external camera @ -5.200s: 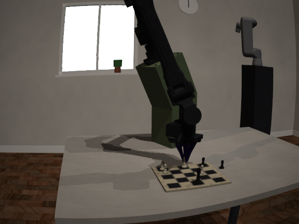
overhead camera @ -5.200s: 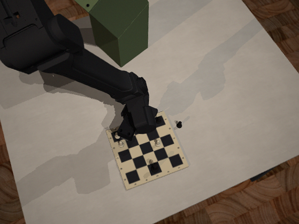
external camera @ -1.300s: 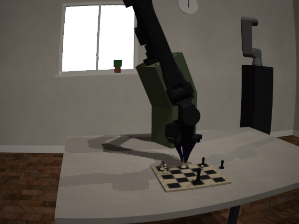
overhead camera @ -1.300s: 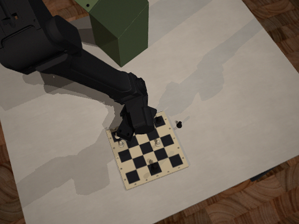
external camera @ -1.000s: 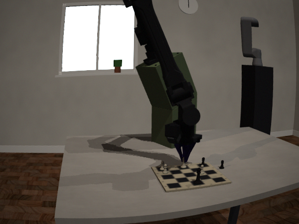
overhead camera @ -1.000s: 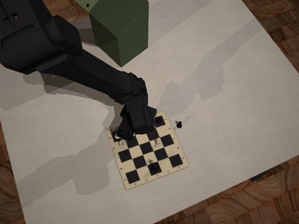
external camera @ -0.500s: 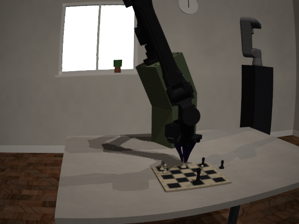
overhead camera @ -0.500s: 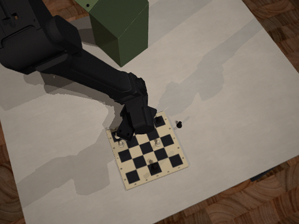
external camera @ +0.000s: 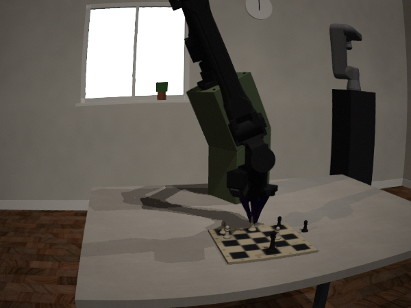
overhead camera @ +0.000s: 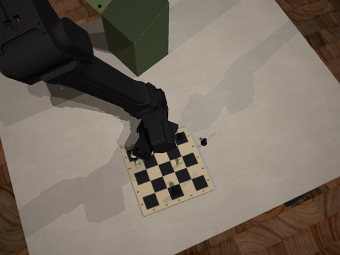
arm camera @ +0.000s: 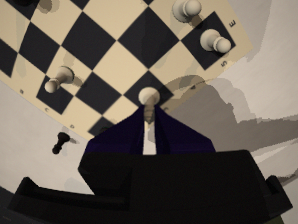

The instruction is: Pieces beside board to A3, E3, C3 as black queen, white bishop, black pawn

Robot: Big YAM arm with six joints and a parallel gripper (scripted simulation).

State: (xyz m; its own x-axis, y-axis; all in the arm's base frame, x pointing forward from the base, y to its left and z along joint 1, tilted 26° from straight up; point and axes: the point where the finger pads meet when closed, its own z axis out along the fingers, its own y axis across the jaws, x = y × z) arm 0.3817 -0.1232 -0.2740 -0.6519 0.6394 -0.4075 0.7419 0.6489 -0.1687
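The white bishop lies 1 cm below my hand. The rest, counted from my hand: black queen (16 cm ahead, 1 cm to the right); chessboard (8 cm ahead, 3 cm below, 1 cm to the right).
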